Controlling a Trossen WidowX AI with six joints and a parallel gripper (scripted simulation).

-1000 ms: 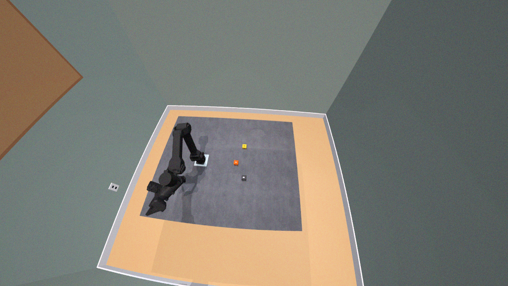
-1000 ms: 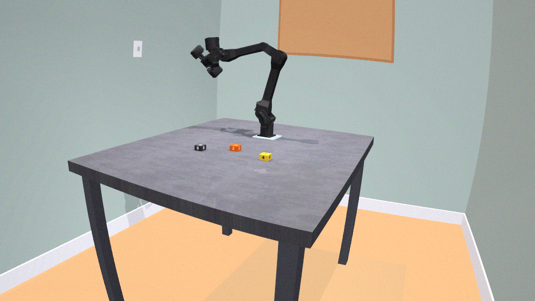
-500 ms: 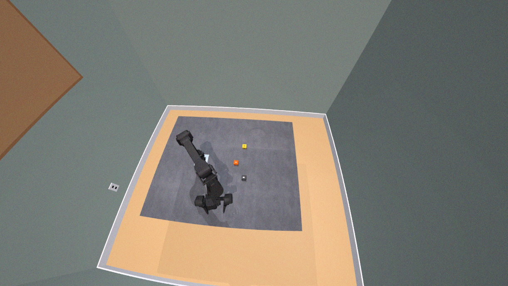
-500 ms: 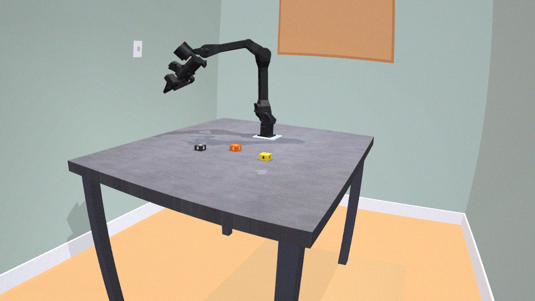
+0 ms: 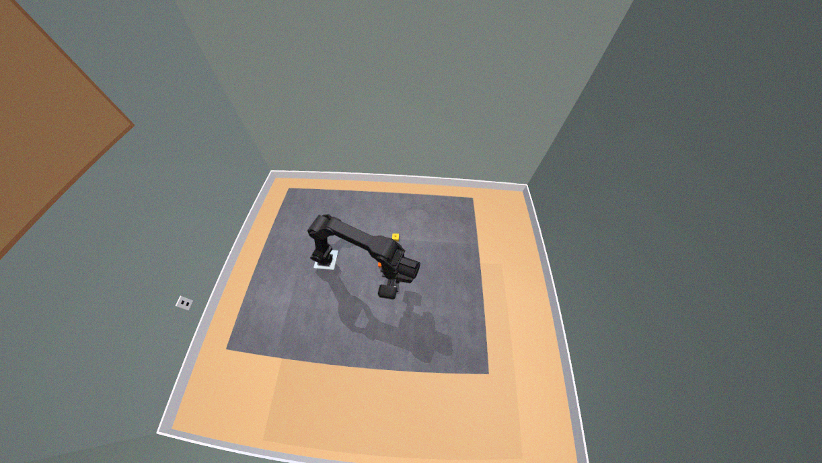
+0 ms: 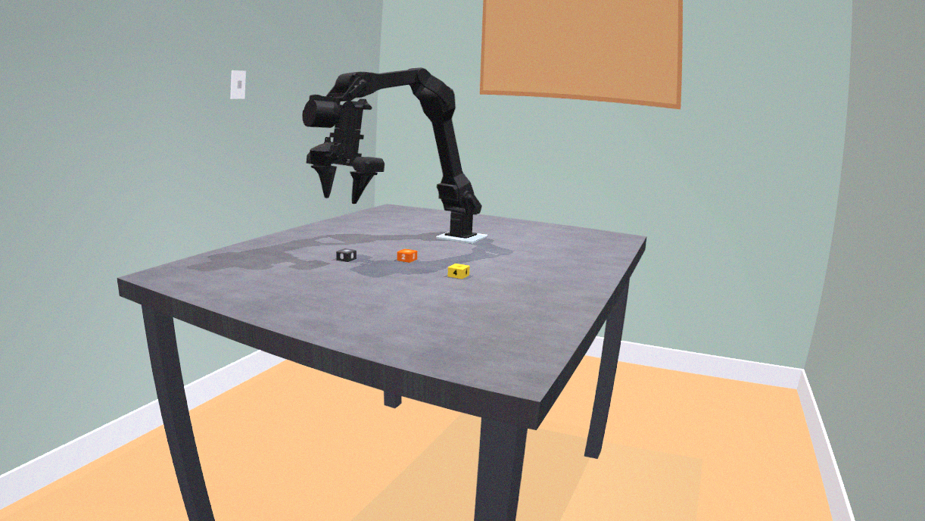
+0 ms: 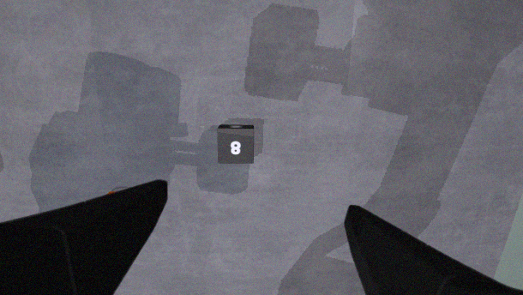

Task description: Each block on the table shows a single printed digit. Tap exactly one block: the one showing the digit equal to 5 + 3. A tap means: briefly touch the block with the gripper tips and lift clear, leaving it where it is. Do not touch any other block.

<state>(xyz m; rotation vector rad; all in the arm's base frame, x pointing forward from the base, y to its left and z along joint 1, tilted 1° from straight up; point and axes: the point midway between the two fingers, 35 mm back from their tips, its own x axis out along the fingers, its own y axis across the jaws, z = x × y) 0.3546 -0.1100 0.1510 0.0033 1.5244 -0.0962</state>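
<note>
Right now my gripper tip is 20 mm to the right of the black block and 120 mm above it. Round my gripper tip: orange block (80 mm behind, 130 mm to the left, 120 mm below); yellow block (30 mm behind, 280 mm to the left, 120 mm below).
</note>
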